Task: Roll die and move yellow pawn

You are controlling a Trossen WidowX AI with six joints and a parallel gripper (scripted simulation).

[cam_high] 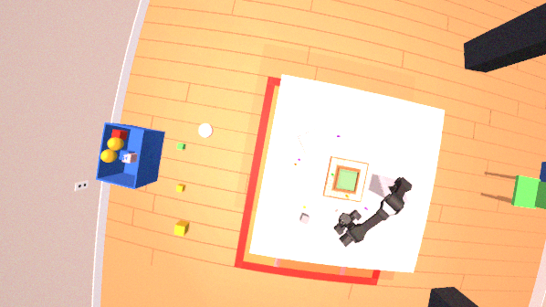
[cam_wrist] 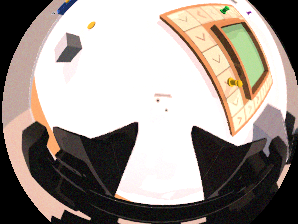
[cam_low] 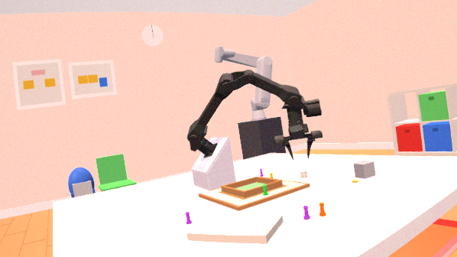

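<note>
Right now my gripper tip is 60 mm above the white die, 10 mm to the left of it and 10 mm short of it. Round my gripper tip: yellow pawn 130 mm to the right, 40 mm below, 40 mm behind; then green tray floor 240 mm to the right, 60 mm below, 30 mm behind; then grey cube 250 mm ahead, 50 mm below, 40 mm to the left.
</note>
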